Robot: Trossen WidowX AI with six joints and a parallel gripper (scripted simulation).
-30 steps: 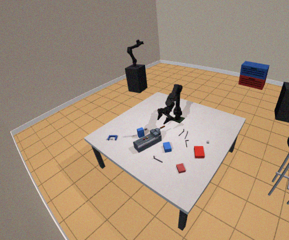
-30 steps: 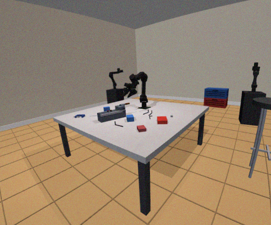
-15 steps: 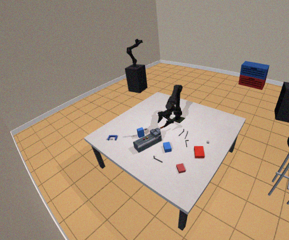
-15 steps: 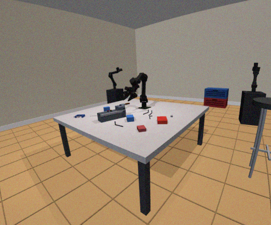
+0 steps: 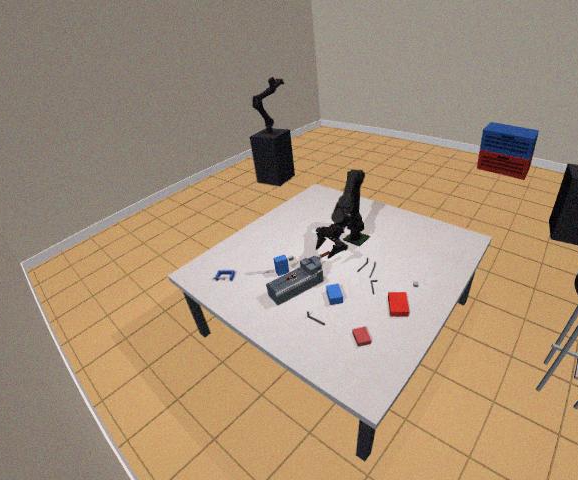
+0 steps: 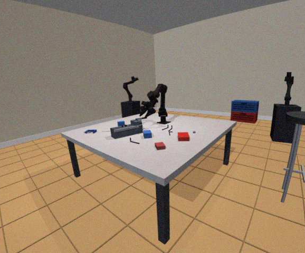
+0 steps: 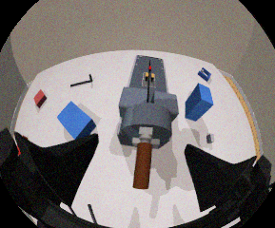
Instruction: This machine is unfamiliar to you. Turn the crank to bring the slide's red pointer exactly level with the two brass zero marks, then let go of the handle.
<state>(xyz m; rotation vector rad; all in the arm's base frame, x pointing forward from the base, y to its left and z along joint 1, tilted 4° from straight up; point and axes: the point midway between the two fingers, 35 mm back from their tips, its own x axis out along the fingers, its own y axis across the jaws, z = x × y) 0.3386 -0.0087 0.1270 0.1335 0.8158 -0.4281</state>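
Right now my gripper tip is 2 cm past the brown crank handle, 1 cm to the right of it and 1 cm above it. Round my gripper tip: red pointer 17 cm ahead, 9 cm to the right, 5 cm below.
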